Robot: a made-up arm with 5 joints.
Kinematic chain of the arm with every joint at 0, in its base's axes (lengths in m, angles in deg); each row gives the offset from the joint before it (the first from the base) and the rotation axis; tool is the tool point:
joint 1: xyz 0 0 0.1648 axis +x
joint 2: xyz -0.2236 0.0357 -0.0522 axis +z
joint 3: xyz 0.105 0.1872 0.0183 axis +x
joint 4: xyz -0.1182 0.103 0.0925 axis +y
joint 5: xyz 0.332 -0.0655 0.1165 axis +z
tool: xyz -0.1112 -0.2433 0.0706
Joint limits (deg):
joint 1: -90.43..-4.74
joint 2: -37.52..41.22
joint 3: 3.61..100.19
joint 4: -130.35..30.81
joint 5: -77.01..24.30
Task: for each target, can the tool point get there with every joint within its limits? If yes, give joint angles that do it. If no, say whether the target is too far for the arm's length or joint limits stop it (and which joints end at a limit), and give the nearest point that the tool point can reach.
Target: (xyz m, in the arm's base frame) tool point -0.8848 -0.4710 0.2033
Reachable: no: joint limits stop it (at a limit: joint 1, joint 3, joint 4, joint 5) | nearest point -0.5915 -0.2998 0.1707 | short by 0.341 m
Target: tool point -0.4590 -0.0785 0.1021
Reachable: yes | joints -62.80 19.96 71.26 -118.23 -34.43
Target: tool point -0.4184 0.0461 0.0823
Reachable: yes | joints -71.43 -7.83 91.14 -90.45 -69.06
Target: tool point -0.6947 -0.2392 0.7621
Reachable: no: joint limits stop it (at a limit: joint 1, joint 3, joint 5) | nearest point -0.4638 -0.1031 0.4844 | short by 0.386 m
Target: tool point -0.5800 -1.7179 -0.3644
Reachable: no: too far | nearest point -0.3624 -0.3874 0.0454 | short by 1.409 m
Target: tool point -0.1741 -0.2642 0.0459
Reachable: yes | joints -35.25 -14.76 91.87 -27.20 -0.85
